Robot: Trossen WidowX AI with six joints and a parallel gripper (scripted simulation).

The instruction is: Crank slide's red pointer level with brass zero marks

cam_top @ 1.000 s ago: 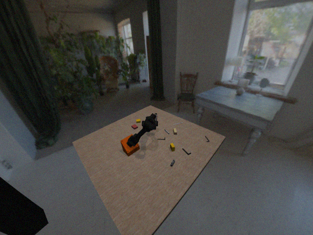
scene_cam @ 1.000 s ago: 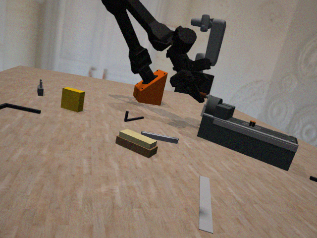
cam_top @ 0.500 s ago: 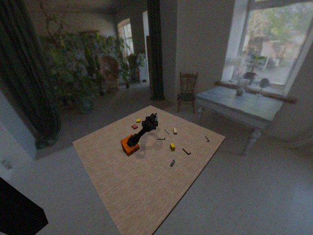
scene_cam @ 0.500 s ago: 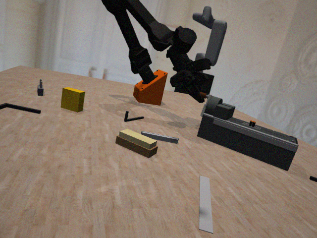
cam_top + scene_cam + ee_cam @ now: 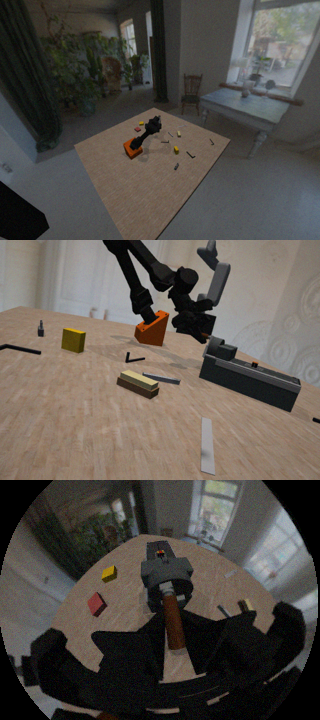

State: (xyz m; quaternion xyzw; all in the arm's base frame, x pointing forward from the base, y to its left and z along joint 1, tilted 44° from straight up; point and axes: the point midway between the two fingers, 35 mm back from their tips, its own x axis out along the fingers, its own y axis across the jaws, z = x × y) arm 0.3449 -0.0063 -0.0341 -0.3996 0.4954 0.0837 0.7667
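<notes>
My gripper tip is 20 mm below the brown crank handle, 20 mm past it and 10 mm to the left of it. The rest, counted from my gripper tip: red pointer (140 mm ahead, 80 mm to the left, 10 mm below); red block (240 mm to the left, 80 mm below, 70 mm behind); grey bar (180 mm to the right, 90 mm below, 90 mm ahead).
</notes>
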